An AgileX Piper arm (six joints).
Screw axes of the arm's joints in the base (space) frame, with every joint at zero. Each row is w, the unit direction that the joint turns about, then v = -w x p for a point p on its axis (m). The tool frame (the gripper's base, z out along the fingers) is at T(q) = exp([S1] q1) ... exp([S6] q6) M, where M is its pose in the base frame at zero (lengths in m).
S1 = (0, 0, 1, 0, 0, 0)
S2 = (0, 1, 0, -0.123, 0, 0)
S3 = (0, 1, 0, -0.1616, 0, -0.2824)
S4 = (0.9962, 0, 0.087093, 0, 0.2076, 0)
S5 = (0, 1, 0, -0.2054, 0, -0.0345)
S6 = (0.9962, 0, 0.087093, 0, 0.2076, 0)
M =
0.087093 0 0.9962 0.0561
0 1 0 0
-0.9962 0 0.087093 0.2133
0 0 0 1
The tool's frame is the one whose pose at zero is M.
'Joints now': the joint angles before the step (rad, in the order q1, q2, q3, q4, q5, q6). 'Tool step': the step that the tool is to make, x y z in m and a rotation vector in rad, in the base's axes. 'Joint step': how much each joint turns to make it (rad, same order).
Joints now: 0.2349, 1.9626, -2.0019, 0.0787, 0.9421, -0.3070
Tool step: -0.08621, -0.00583, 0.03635, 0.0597, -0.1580, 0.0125
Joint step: 0.0417, -0.3636, 0.4042, 0.0019, -0.2104, 0.0190
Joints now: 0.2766, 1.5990, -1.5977, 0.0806, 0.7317, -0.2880
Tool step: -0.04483, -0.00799, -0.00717, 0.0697, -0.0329, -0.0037
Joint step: 0.0072, -0.1767, 0.2373, 0.0547, -0.1123, 0.0033
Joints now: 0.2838, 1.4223, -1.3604, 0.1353, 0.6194, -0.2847
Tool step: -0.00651, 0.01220, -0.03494, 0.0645, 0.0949, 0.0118
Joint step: 0.0323, -0.0012, 0.1224, 0.0778, -0.0517, 0.0151
